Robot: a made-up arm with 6 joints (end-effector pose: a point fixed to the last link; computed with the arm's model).
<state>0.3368 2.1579 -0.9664 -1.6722 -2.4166 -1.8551</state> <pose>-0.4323 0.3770 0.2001 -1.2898 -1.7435 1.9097</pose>
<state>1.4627 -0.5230 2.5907 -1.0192 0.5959 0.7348</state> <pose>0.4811 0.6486 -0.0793 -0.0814 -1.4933 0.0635</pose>
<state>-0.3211 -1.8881 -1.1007 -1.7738 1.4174 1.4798</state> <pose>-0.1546 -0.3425 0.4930 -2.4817 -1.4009 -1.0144</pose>
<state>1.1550 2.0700 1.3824 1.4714 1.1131 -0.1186</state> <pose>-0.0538 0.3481 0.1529 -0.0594 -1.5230 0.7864</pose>
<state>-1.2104 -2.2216 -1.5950 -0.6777 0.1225 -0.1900</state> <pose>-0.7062 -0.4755 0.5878 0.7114 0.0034 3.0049</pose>
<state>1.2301 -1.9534 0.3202 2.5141 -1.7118 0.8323</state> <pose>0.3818 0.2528 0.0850 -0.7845 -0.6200 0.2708</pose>
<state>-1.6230 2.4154 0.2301 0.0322 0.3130 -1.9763</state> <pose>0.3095 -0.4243 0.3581 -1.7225 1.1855 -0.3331</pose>
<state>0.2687 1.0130 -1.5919 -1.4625 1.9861 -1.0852</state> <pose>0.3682 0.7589 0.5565 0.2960 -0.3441 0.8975</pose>
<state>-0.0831 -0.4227 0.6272 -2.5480 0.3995 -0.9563</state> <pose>-0.4090 0.1689 0.2647 0.6807 0.7614 -2.5774</pose>
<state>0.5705 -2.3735 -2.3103 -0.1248 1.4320 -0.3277</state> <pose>0.7034 -0.3852 0.6176 2.6915 0.2603 0.4574</pose>
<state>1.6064 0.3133 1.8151 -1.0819 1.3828 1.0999</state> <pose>-0.0816 0.3900 0.0313 1.3699 -0.6221 0.3631</pose>
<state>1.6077 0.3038 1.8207 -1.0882 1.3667 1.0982</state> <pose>-0.0791 0.3940 0.0304 1.3522 -0.6248 0.3646</pose>
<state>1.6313 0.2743 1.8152 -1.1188 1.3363 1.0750</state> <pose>-0.0748 0.4011 0.0375 1.3116 -0.6070 0.3677</pose>
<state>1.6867 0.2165 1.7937 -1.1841 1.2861 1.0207</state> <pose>-0.0664 0.4128 0.0553 1.2429 -0.5558 0.3772</pose>
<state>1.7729 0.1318 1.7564 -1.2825 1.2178 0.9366</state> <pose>-0.0505 0.4292 0.0809 1.1591 -0.4647 0.3992</pose>
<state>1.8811 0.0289 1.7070 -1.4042 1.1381 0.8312</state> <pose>-0.0252 0.4482 0.1078 1.0840 -0.3377 0.4378</pose>
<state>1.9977 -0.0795 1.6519 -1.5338 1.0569 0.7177</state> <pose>0.0075 0.4663 0.1285 1.0389 -0.1937 0.4887</pose>
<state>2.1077 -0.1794 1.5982 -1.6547 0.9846 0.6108</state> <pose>0.0415 0.4799 0.1401 1.0303 -0.0580 0.5407</pose>
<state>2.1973 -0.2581 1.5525 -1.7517 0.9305 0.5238</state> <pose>0.0701 0.4873 0.1444 1.0490 0.0474 0.5821</pose>
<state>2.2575 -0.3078 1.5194 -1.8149 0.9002 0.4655</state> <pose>0.0897 0.4892 0.1457 1.0773 0.1123 0.6056</pose>
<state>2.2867 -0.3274 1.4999 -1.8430 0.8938 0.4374</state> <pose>0.0998 0.4875 0.1475 1.1022 0.1397 0.6113</pose>
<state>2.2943 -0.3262 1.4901 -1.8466 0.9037 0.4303</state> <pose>0.1033 0.4840 0.1506 1.1206 0.1430 0.6053</pose>
